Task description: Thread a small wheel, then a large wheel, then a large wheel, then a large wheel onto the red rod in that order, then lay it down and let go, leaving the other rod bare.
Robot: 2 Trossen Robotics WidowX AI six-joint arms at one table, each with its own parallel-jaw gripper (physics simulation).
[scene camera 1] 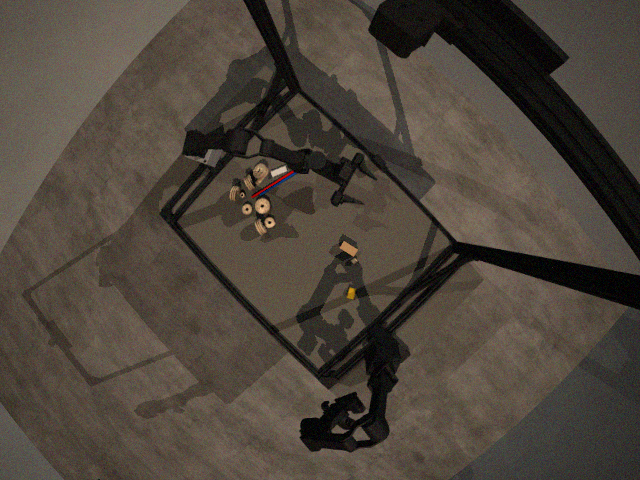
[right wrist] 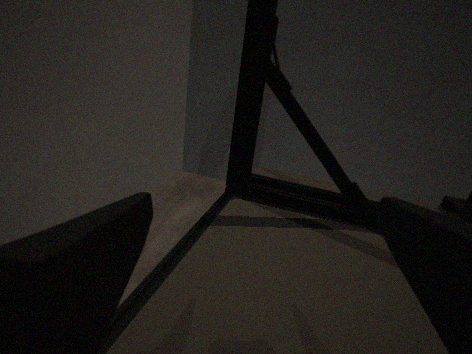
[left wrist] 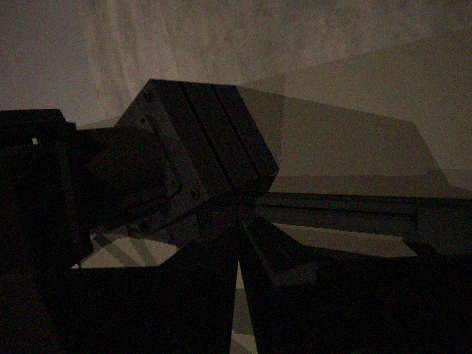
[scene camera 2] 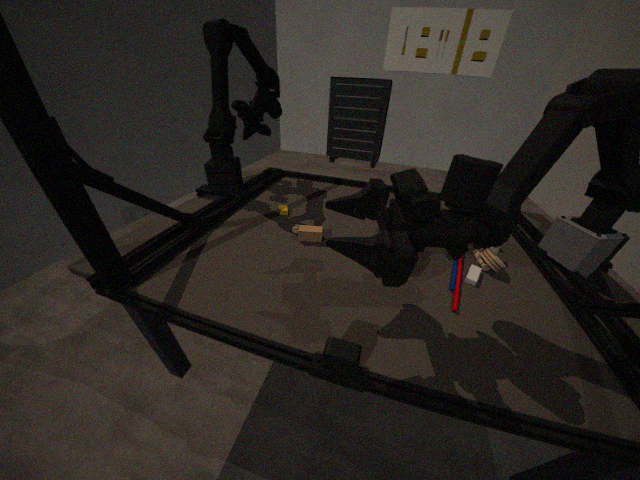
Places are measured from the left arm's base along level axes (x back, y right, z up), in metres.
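Pixels of known places: left gripper, between the fingertips: [scene camera 1: 355, 392] [left wrist: 236, 216] [scene camera 2: 244, 139]; right gripper, between the fingertips: [scene camera 1: 370, 191] [right wrist: 265, 205] [scene camera 2: 325, 221]; left arm's base, origin of its link: [scene camera 1: 384, 367] [left wrist: 145, 167] [scene camera 2: 222, 160]; right arm's base, origin of its link: [scene camera 1: 200, 147] [scene camera 2: 592, 226].
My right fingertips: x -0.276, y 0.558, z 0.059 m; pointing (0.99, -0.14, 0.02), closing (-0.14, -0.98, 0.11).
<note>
For each thing: its top centre in the pictures, then the offset to it from my right fingertips.
- red rod, centre of its top: [scene camera 2: 460, 268] [scene camera 1: 281, 178] dx -0.326, dy -0.050, dz -0.158 m
- blue rod, centre of its top: [scene camera 2: 456, 263] [scene camera 1: 280, 182] dx -0.327, dy -0.066, dz -0.158 m
- white block, centre of its top: [scene camera 2: 474, 272] [scene camera 1: 278, 171] dx -0.346, dy -0.029, dz -0.155 m
- tan block, centre of its top: [scene camera 2: 310, 228] [scene camera 1: 348, 248] dx -0.001, dy -0.207, dz -0.137 m
- yellow block, centre of its top: [scene camera 2: 283, 207] [scene camera 1: 351, 293] dx +0.068, dy -0.360, dz -0.152 m
The red rod [scene camera 1: 272, 185] [scene camera 2: 457, 287] lies bare on the table, with the blue rod [scene camera 1: 280, 183] [scene camera 2: 453, 275] close alongside it. My right gripper [scene camera 1: 370, 190] [scene camera 2: 329, 223] [right wrist: 265, 205] is open and empty, low over the table, away from the rods. My left gripper [scene camera 1: 332, 410] [scene camera 2: 250, 128] [left wrist: 236, 216] is shut and empty, held beyond the table's edge.
A white block [scene camera 1: 279, 170] [scene camera 2: 473, 274] lies beside the rods. A tan block [scene camera 1: 349, 248] [scene camera 2: 310, 233] and a yellow block [scene camera 1: 350, 293] [scene camera 2: 284, 209] lie toward the left arm's side. A black frame [scene camera 1: 237, 290] [scene camera 2: 223, 333] rims the table. A dark cabinet [scene camera 2: 358, 119] stands at the wall.
</note>
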